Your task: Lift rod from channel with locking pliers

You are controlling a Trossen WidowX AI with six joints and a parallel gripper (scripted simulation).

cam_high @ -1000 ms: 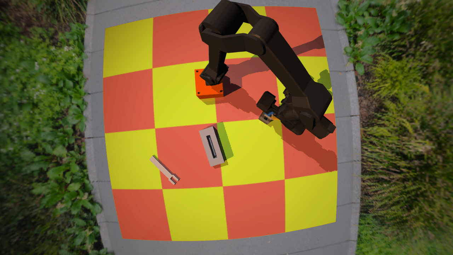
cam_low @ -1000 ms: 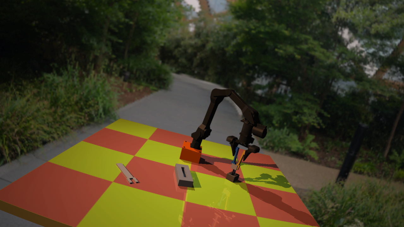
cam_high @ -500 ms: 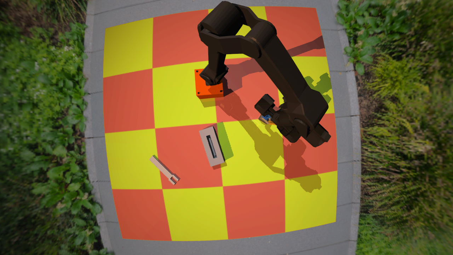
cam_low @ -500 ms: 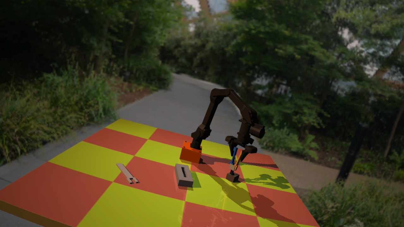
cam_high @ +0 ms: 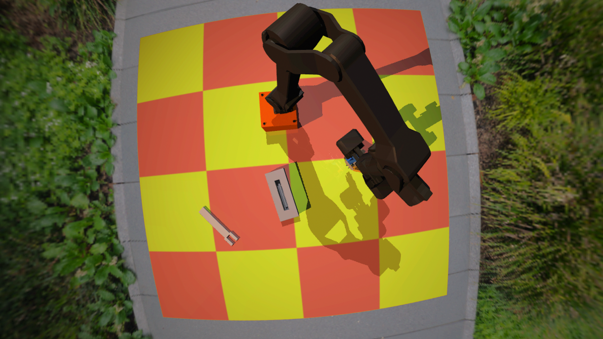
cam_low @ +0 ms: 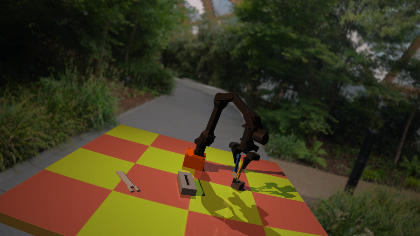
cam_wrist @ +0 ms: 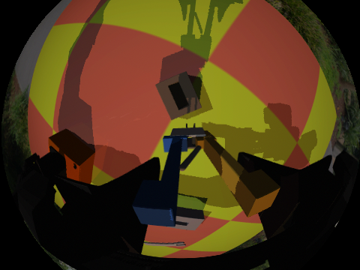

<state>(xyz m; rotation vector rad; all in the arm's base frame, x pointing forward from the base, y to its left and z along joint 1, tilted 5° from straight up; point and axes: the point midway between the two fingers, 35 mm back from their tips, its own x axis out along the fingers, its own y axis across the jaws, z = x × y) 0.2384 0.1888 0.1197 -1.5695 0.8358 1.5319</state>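
Right now my gripper tip is 70 mm short of the grey channel block, 250 mm to the left of it and 120 mm above it. The rest, counted from my gripper tip: holster (40 mm behind, 30 mm to the left, 130 mm below); then thin grey rod (60 mm ahead, 250 mm to the right, 130 mm below); then yellow handle (20 mm ahead, 10 mm to the left).
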